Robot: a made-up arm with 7 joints.
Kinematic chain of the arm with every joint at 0, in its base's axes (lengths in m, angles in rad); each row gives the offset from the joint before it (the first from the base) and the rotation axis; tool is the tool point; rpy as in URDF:
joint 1: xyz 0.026 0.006 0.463 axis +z
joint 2: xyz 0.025 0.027 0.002 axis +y
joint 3: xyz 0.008 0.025 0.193 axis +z
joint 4: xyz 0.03 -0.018 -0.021 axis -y
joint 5: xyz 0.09 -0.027 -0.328 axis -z
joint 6: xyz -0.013 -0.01 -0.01 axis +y
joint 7: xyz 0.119 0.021 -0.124 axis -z
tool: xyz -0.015 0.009 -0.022 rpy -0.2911 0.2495 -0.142
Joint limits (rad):
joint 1: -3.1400..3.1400
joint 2: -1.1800..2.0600
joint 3: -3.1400..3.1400
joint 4: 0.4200..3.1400
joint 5: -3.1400..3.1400
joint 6: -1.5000..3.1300
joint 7: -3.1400..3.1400
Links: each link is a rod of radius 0.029 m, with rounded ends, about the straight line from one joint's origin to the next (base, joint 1, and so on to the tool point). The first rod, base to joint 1, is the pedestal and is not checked.
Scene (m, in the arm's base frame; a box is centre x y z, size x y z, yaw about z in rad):
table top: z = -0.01
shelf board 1: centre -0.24 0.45 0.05 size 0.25 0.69 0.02 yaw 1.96
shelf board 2: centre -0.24 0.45 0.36 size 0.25 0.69 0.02 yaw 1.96
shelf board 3: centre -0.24 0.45 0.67 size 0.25 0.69 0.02 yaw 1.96
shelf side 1: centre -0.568 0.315 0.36 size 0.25 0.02 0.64 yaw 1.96
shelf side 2: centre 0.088 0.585 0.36 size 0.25 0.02 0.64 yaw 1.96
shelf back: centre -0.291 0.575 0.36 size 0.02 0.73 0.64 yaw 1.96
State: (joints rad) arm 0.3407 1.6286 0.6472 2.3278 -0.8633 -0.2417 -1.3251
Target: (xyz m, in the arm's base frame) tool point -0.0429 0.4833 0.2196
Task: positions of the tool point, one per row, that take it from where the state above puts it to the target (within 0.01 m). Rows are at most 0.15 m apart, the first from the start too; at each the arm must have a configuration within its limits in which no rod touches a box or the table.
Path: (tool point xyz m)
1: 0.4229 0.4680 0.2126
2: 0.3013 0.4628 0.1817
3: 0.1870 0.4234 0.1731
4: 0.0962 0.3586 0.1878
5: 0.0395 0.2824 0.2196
6: -0.0035 0.3858 0.2125
7: -0.0429 0.4833 0.2196

